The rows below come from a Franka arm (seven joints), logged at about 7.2 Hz.
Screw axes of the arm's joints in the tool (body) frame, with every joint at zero. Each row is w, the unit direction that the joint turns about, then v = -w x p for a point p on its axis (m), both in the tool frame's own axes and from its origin. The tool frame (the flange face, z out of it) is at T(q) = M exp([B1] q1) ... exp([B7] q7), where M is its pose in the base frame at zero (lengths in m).
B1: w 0 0 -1 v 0 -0.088 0
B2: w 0 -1 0 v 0.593 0 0.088
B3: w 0 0 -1 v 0 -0.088 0
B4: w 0 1 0 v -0.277 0 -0.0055
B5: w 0 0 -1 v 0 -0.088 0
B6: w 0 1 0 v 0.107 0 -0.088
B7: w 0 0 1 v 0 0 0
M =
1 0 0 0.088
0 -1 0 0
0 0 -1 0.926
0 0 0 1
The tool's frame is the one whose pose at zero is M.
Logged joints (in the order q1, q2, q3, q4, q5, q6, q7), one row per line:
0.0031, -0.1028, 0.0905, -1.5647, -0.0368, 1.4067, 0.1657
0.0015, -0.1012, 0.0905, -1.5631, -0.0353, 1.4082, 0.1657
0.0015, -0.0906, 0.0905, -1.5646, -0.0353, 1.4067, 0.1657
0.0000, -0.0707, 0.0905, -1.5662, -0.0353, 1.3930, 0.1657
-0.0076, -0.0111, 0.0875, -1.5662, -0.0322, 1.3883, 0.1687
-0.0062, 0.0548, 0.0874, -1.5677, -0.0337, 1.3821, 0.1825
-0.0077, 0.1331, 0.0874, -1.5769, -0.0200, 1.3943, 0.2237
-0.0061, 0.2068, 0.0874, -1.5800, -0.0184, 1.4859, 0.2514
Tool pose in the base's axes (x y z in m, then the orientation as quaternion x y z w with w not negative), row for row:
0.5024, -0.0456, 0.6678, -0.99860, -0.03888, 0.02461, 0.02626
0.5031, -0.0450, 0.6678, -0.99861, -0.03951, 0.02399, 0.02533
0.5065, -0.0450, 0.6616, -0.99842, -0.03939, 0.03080, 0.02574
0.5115, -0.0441, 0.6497, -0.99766, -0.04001, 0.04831, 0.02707
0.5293, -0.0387, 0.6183, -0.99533, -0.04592, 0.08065, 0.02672
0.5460, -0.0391, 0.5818, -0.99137, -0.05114, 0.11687, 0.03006
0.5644, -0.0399, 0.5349, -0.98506, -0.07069, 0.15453, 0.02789
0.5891, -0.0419, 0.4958, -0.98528, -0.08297, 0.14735, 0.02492
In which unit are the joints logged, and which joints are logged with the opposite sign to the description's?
The joints are logged in radians. Opposite sign: q1, q3, q5, q7.
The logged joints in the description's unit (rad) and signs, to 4 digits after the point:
-0.0031, -0.1028, -0.0905, -1.5647, 0.0368, 1.4067, -0.1657
-0.0015, -0.1012, -0.0905, -1.5631, 0.0353, 1.4082, -0.1657
-0.0015, -0.0906, -0.0905, -1.5646, 0.0353, 1.4067, -0.1657
0.0000, -0.0707, -0.0905, -1.5662, 0.0353, 1.3930, -0.1657
0.0076, -0.0111, -0.0875, -1.5662, 0.0322, 1.3883, -0.1687
0.0062, 0.0548, -0.0874, -1.5677, 0.0337, 1.3821, -0.1825
0.0077, 0.1331, -0.0874, -1.5769, 0.0200, 1.3943, -0.2237
0.0061, 0.2068, -0.0874, -1.5800, 0.0184, 1.4859, -0.2514

